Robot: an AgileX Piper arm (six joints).
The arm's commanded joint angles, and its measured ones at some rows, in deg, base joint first. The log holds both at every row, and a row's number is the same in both.
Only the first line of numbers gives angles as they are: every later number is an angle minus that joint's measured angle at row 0.
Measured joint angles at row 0: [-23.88 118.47 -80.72 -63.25 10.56 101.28]
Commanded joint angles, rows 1 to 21: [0.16 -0.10 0.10 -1.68 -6.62 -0.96]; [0.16 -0.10 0.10 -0.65 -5.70 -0.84]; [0.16 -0.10 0.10 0.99 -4.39 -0.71]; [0.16 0.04 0.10 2.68 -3.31 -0.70]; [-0.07 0.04 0.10 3.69 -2.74 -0.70]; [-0.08 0.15 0.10 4.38 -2.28 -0.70]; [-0.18 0.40 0.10 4.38 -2.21 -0.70]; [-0.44 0.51 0.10 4.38 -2.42 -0.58]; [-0.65 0.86 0.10 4.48 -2.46 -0.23]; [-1.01 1.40 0.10 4.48 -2.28 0.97]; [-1.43 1.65 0.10 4.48 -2.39 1.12]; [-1.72 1.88 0.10 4.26 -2.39 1.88]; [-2.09 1.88 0.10 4.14 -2.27 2.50]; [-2.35 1.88 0.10 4.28 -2.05 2.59]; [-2.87 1.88 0.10 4.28 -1.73 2.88]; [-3.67 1.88 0.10 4.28 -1.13 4.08]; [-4.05 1.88 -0.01 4.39 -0.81 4.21]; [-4.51 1.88 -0.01 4.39 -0.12 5.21]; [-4.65 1.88 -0.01 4.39 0.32 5.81]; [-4.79 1.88 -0.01 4.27 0.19 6.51]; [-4.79 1.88 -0.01 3.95 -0.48 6.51]
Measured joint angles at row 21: [-4.40 1.99 0.00 4.44 -0.25 5.47]
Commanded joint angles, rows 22 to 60: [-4.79 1.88 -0.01 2.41 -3.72 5.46]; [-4.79 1.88 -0.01 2.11 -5.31 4.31]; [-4.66 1.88 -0.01 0.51 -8.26 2.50]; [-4.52 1.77 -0.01 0.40 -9.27 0.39]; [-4.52 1.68 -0.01 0.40 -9.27 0.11]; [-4.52 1.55 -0.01 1.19 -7.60 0.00]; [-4.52 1.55 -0.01 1.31 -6.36 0.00]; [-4.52 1.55 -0.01 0.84 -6.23 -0.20]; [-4.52 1.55 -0.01 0.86 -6.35 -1.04]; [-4.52 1.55 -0.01 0.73 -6.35 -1.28]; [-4.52 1.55 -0.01 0.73 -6.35 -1.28]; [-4.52 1.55 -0.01 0.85 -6.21 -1.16]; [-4.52 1.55 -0.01 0.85 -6.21 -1.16]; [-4.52 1.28 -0.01 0.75 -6.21 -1.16]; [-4.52 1.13 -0.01 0.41 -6.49 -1.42]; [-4.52 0.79 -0.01 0.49 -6.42 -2.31]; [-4.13 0.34 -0.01 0.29 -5.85 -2.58]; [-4.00 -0.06 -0.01 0.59 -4.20 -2.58]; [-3.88 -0.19 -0.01 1.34 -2.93 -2.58]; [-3.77 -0.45 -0.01 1.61 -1.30 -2.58]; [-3.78 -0.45 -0.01 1.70 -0.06 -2.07]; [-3.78 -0.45 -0.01 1.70 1.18 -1.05]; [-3.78 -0.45 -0.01 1.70 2.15 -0.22]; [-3.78 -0.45 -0.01 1.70 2.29 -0.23]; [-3.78 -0.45 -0.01 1.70 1.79 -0.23]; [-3.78 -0.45 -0.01 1.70 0.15 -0.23]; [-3.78 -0.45 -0.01 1.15 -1.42 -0.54]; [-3.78 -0.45 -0.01 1.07 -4.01 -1.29]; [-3.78 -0.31 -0.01 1.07 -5.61 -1.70]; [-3.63 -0.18 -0.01 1.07 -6.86 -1.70]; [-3.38 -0.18 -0.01 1.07 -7.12 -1.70]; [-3.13 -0.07 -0.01 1.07 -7.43 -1.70]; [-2.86 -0.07 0.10 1.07 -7.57 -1.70]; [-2.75 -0.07 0.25 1.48 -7.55 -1.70]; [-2.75 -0.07 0.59 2.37 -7.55 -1.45]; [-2.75 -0.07 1.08 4.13 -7.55 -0.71]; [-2.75 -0.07 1.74 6.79 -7.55 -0.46]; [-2.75 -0.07 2.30 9.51 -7.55 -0.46]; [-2.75 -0.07 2.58 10.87 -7.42 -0.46]
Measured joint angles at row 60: [-2.78 -0.01 0.76 4.23 -7.08 -0.80]
